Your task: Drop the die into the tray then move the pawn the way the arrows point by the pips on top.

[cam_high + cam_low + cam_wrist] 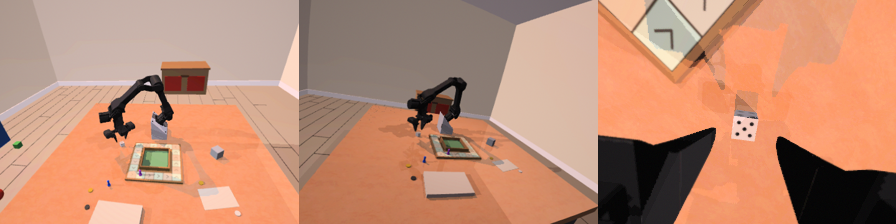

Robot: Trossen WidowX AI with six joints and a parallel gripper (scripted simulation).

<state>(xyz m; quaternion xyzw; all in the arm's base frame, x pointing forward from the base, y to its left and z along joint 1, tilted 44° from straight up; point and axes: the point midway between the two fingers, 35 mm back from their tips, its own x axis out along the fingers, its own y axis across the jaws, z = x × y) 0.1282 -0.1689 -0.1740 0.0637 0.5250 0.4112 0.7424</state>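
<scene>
My gripper tip is now 30 mm above the white die. Also, from my gripper tip: purple pawn: 250 mm ahead, 130 mm to the left, 10 mm below; green dice tray: 140 mm ahead, 210 mm to the left, 30 mm below; blue pawn: 290 mm ahead, 20 mm to the right, 20 mm below.
</scene>
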